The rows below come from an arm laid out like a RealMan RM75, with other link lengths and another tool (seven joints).
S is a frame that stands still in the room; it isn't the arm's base.
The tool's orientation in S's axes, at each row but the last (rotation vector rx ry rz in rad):
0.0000, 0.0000, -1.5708
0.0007, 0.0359, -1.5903
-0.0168, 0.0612, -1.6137
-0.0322, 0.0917, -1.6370
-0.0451, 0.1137, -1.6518
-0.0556, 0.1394, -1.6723
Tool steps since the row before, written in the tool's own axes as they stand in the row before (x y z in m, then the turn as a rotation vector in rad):
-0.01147, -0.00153, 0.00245, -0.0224, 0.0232, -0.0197
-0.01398, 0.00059, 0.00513, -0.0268, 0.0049, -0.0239
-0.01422, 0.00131, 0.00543, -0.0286, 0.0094, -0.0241
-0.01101, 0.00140, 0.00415, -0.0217, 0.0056, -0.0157
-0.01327, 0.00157, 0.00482, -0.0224, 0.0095, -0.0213
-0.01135, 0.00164, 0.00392, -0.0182, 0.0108, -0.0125
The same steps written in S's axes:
-0.00153, 0.01147, 0.00245, 0.0232, 0.0224, -0.0197
0.00098, 0.01384, 0.00544, 0.0049, 0.0273, -0.0234
0.00220, 0.01399, 0.00574, 0.0095, 0.0289, -0.0238
0.00247, 0.01072, 0.00441, 0.0059, 0.0219, -0.0153
0.00315, 0.01286, 0.00515, 0.0092, 0.0225, -0.0213
0.00330, 0.01088, 0.00420, 0.0111, 0.0177, -0.0129

